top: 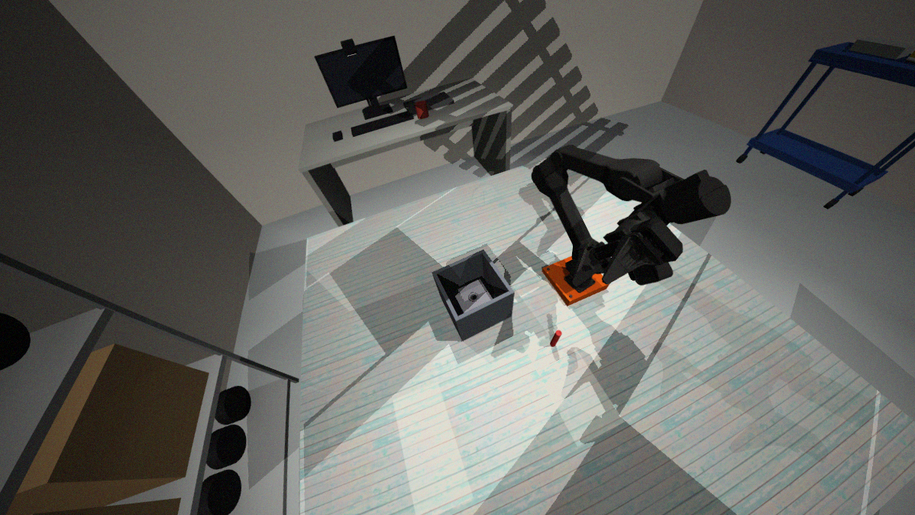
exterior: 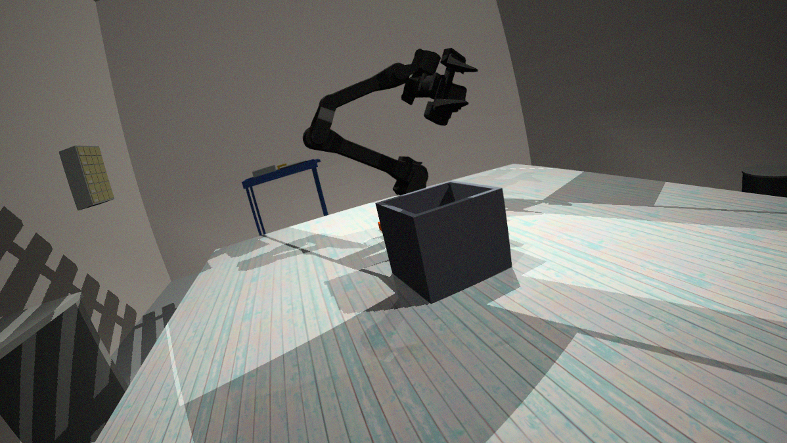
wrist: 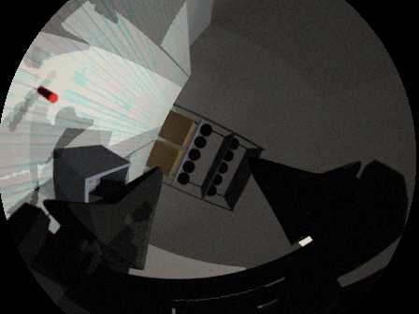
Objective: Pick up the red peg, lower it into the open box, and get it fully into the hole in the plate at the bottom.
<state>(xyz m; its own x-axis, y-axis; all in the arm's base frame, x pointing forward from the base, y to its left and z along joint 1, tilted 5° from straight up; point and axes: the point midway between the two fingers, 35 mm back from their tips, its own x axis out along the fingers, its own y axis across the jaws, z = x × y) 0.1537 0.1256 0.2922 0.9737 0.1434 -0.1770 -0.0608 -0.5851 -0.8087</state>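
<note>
My gripper tip is 28 cm above the red peg, 1 cm to the left of it and 1 cm past it. Also, from my gripper tip: pale plate: 27 cm below, 22 cm to the right, 11 cm ahead.
</note>
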